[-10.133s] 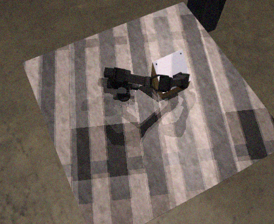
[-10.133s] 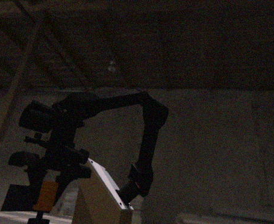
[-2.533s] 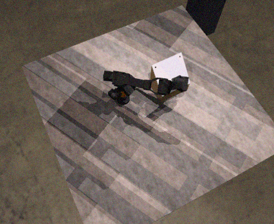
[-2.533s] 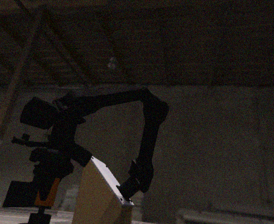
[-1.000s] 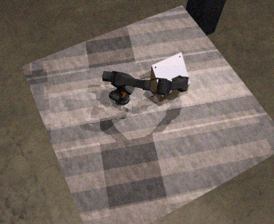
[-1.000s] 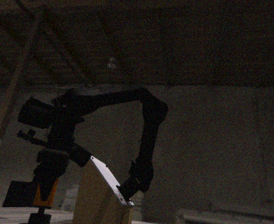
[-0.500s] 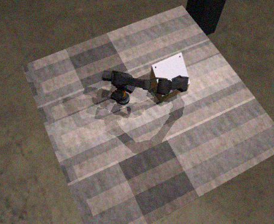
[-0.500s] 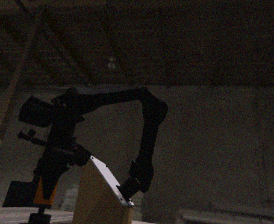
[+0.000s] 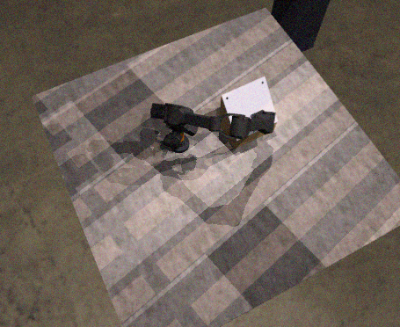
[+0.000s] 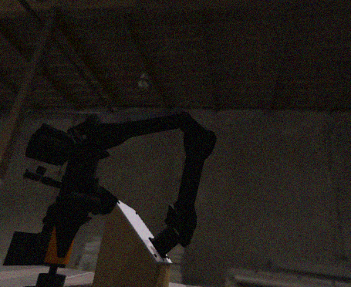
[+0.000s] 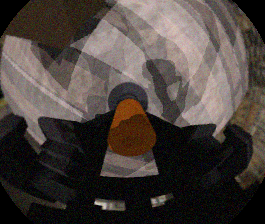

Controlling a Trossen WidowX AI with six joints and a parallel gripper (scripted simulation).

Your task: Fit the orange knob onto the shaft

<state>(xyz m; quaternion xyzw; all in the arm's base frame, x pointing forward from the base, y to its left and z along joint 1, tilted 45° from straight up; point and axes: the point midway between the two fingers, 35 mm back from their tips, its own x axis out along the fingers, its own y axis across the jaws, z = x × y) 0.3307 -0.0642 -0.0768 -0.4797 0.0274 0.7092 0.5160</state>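
Now: gripper tip 2 cm below the orange knob. The rest, counted from my gripper tip: dark pedestal (4 cm below).
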